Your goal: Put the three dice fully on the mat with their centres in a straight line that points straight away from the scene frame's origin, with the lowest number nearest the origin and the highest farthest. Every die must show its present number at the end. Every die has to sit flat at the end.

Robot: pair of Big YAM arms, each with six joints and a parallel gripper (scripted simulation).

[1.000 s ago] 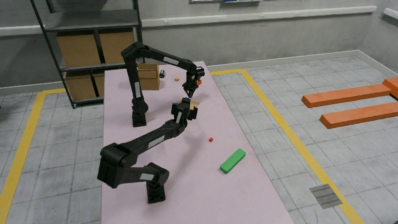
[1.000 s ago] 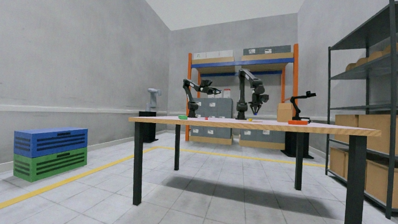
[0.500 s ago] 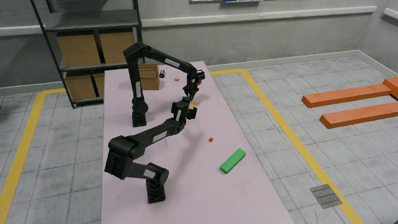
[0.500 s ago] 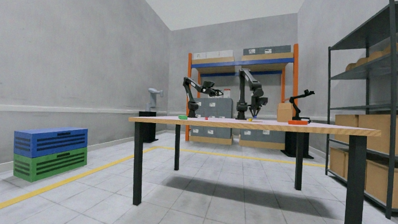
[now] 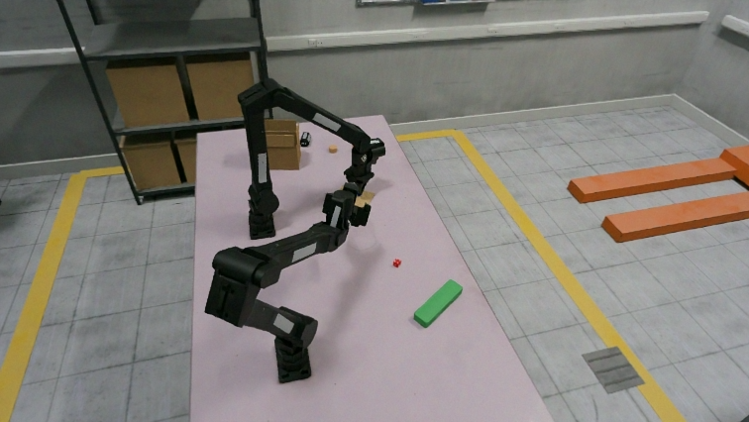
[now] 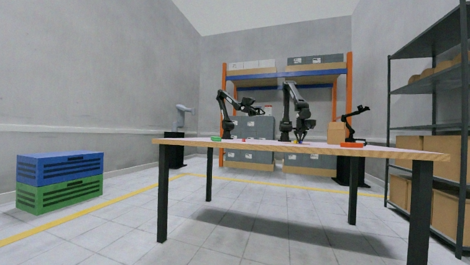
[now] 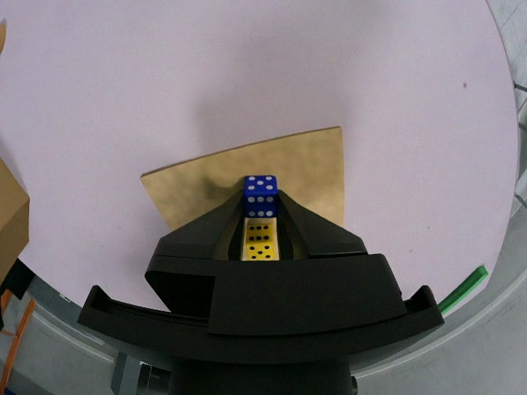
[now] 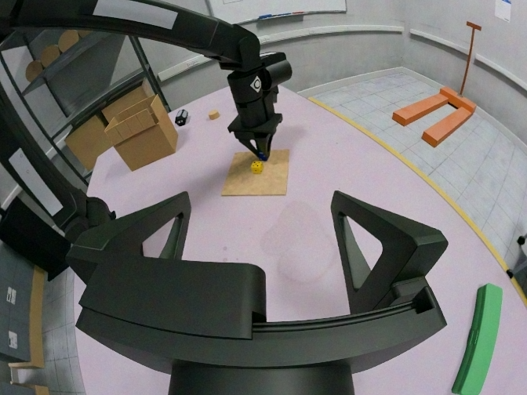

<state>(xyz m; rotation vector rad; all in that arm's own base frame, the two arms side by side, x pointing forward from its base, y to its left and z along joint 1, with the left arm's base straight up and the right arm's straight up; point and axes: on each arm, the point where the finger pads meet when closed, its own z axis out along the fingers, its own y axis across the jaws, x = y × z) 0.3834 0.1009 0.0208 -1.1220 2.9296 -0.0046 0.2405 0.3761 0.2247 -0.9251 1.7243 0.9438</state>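
Observation:
Now: left hand 1 cm above the blue die. From my left hand the other things lie so: yellow die 3 cm behind, 2 cm to the right, 1 cm below; then wooden disc 33 cm to the left, 1 cm below, 1 cm behind; then tan mat 3 cm behind, 2 cm to the right, 2 cm below.

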